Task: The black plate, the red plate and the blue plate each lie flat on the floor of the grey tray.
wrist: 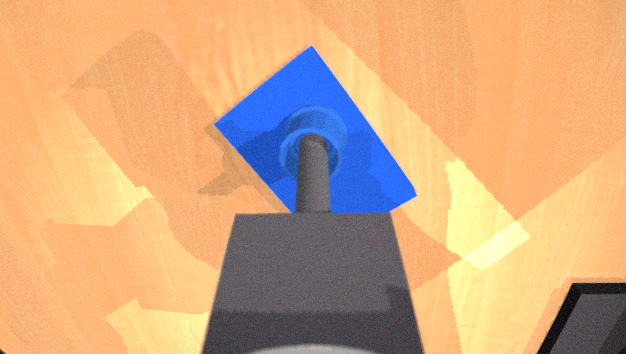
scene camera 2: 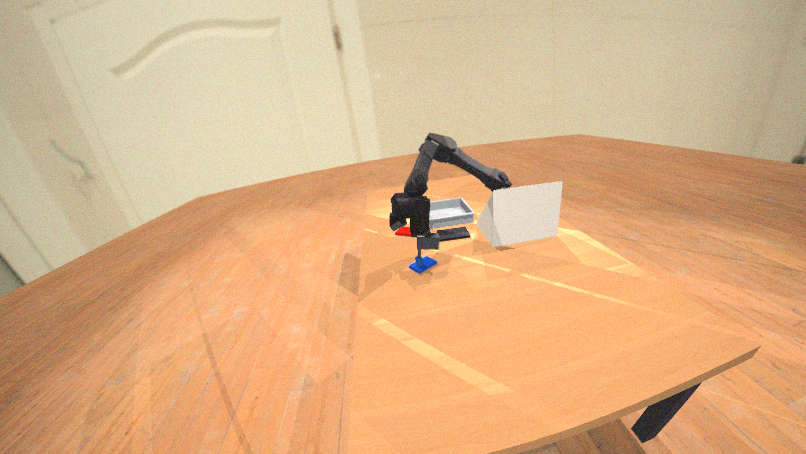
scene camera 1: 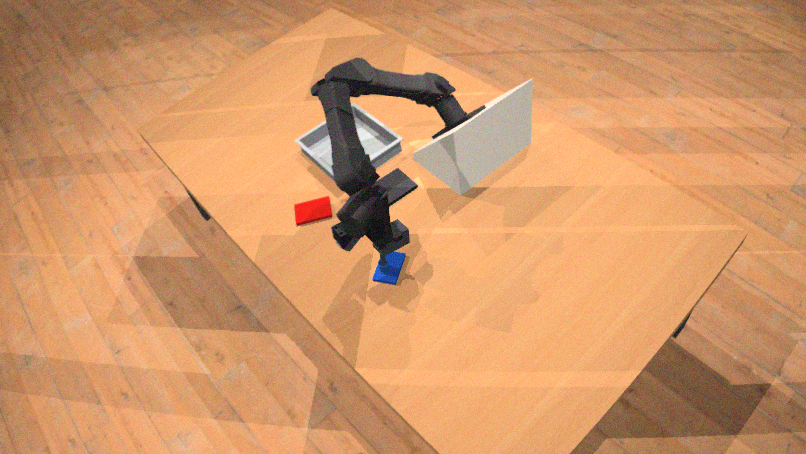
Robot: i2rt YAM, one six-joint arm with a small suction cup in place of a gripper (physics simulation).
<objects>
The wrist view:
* my suction cup: 319, 119
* blue plate: 370, 180, gripped by my suction cup
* black plate: 585, 313, on the table
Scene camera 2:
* grey tray: 455, 211, on the table
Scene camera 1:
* my suction cup: 382, 269
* black plate: 397, 183
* red plate: 318, 209, on the table
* grey tray: 381, 143
</objects>
